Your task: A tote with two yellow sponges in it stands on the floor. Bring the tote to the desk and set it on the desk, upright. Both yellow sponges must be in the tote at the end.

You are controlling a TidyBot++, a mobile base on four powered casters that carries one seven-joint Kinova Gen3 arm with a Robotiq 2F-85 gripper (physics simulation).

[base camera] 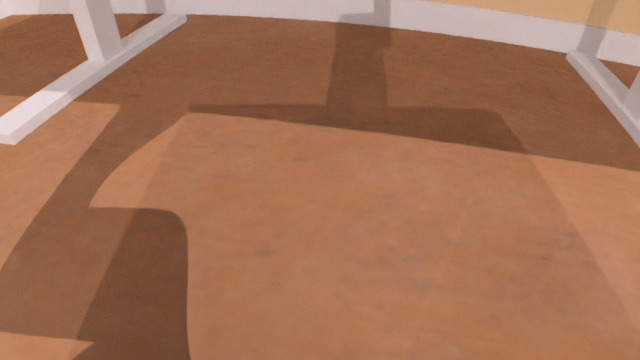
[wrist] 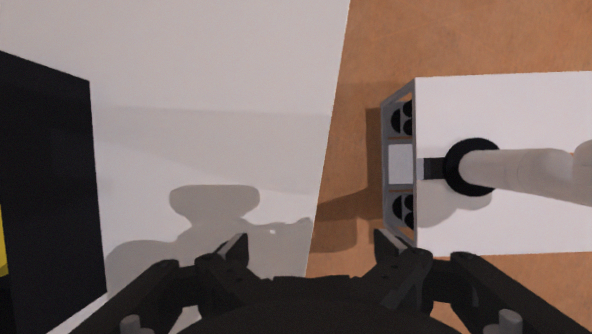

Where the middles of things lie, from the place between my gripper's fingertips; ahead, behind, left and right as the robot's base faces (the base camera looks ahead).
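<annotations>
Black tote point(wrist: 59, 266): ahead of my hand by 40 cm, right of it by 3 cm, below it by 9 cm.
</annotations>
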